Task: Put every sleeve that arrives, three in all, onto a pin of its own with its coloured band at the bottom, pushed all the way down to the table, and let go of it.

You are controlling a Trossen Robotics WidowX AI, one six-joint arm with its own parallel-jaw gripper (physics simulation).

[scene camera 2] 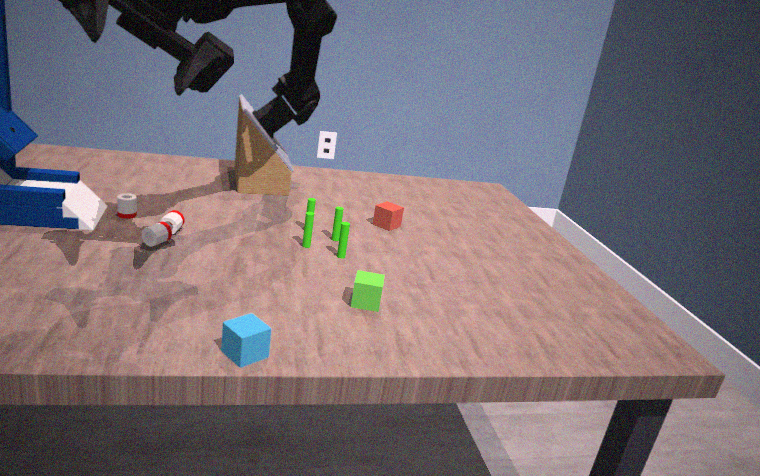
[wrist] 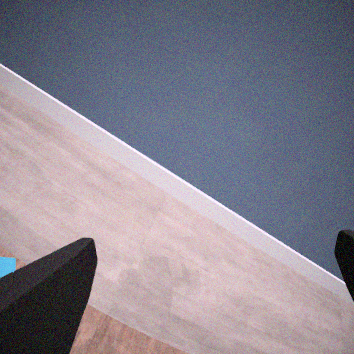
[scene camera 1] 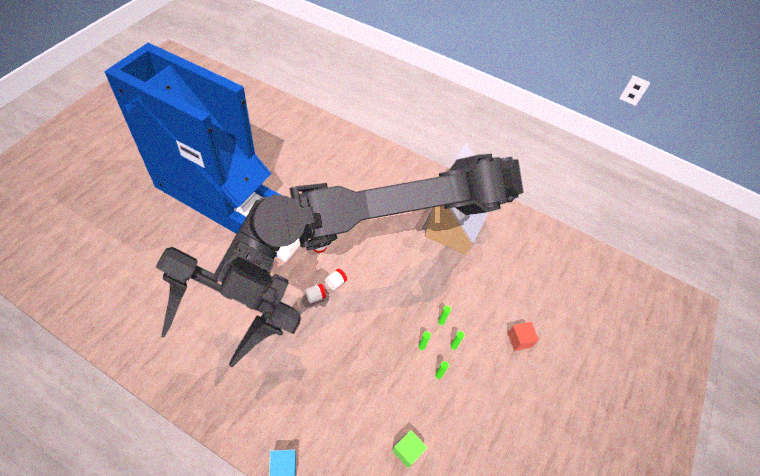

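Two white sleeves lie on their sides end to end on the table: one sleeve [scene camera 1: 334, 280] [scene camera 2: 174, 224] has its red band at the far end, the other sleeve [scene camera 1: 313, 294] [scene camera 2: 152, 234] has its band towards the first. A third sleeve [scene camera 1: 319, 249] [scene camera 2: 127, 204] stands upright, red band at the bottom, near the chute mouth; the arm mostly hides it in scene camera 1. Several green pins [scene camera 1: 444, 315] [scene camera 2: 307, 230] stand bare. My gripper [scene camera 1: 197, 350] [scene camera 2: 137, 66] [wrist: 221, 249] is open and empty, high above the table, its fingers pointing away from the sleeves.
The blue chute [scene camera 1: 162, 140] [scene camera 2: 30, 207] with a white ramp [scene camera 2: 84, 206] is at the left. A wooden wedge [scene camera 1: 447, 236] [scene camera 2: 263, 178] stands behind the pins. A red cube [scene camera 1: 523, 336] [scene camera 2: 388, 216], green cube [scene camera 1: 410, 448] [scene camera 2: 367, 291] and blue cube [scene camera 1: 282, 463] [scene camera 2: 245, 340] [wrist: 7, 266] lie about.
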